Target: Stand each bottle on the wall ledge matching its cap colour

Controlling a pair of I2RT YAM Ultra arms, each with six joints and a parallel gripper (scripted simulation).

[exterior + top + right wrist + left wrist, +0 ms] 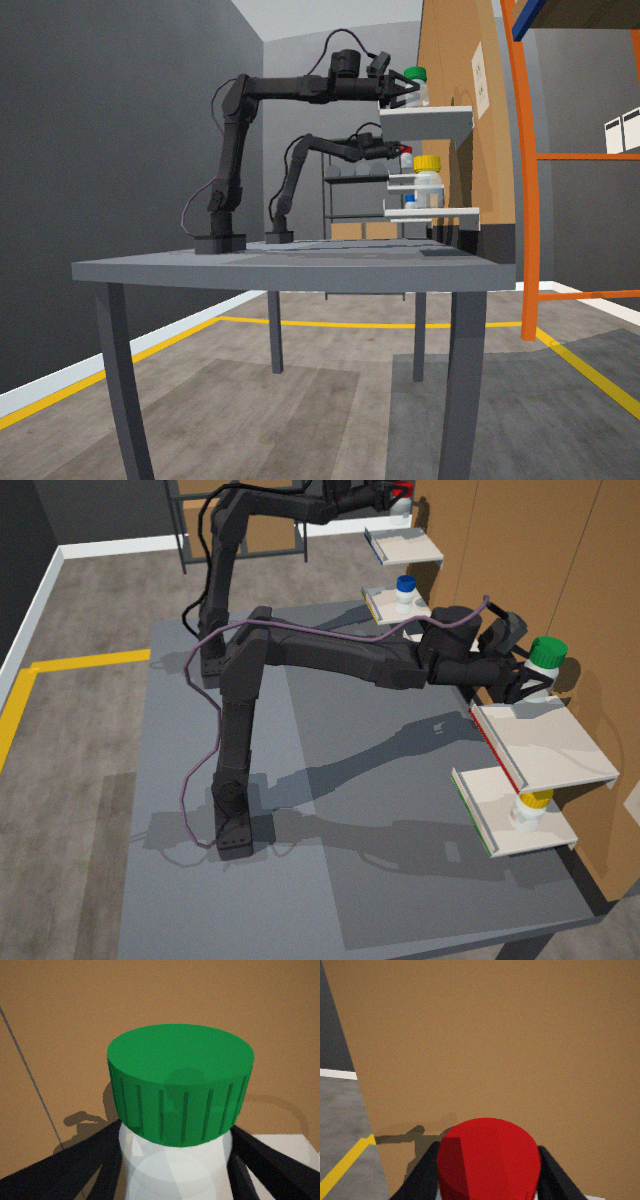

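The yellow-capped bottle is 100 mm to the right of my right hand and 240 mm below it. The rest, counted from my right hand: blue-capped bottle: 30 mm ahead, 690 mm to the left, 240 mm below; green-capped bottle: right at my right hand; brown wall: 120 mm ahead, 320 mm to the left, 70 mm above.
My left hand is 50 mm above the red-capped bottle. The rest, counted from my left hand: blue-capped bottle (290 mm below, 90 mm to the right, 10 mm ahead); then green-capped bottle (780 mm to the right, 50 mm below, 30 mm behind); then brown wall (460 mm to the right, 90 mm ahead, 20 mm above).
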